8 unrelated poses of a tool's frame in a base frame.
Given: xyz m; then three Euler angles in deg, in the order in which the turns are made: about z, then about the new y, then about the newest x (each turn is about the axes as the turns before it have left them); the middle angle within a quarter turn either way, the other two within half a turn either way.
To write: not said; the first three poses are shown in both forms.
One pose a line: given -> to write
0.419 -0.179 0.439 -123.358 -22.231 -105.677 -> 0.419 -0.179 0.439 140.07 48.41 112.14
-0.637 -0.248 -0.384 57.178 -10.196 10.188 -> -0.637 -0.248 -0.384 57.71 3.11 14.04
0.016 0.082 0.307 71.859 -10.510 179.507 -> 0.016 0.082 0.307 -72.13 3.73 -170.15
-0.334 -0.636 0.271 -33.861 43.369 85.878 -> -0.334 -0.636 0.271 -45.24 -30.98 86.51
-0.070 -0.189 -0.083 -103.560 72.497 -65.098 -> -0.070 -0.189 -0.083 -96.57 51.96 78.14
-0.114 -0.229 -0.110 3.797 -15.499 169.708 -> -0.114 -0.229 -0.110 -1.04 15.91 170.37
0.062 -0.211 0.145 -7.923 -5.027 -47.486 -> 0.062 -0.211 0.145 -9.05 2.46 -47.64
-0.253 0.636 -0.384 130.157 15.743 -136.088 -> -0.253 0.636 -0.384 -132.73 -23.83 139.29
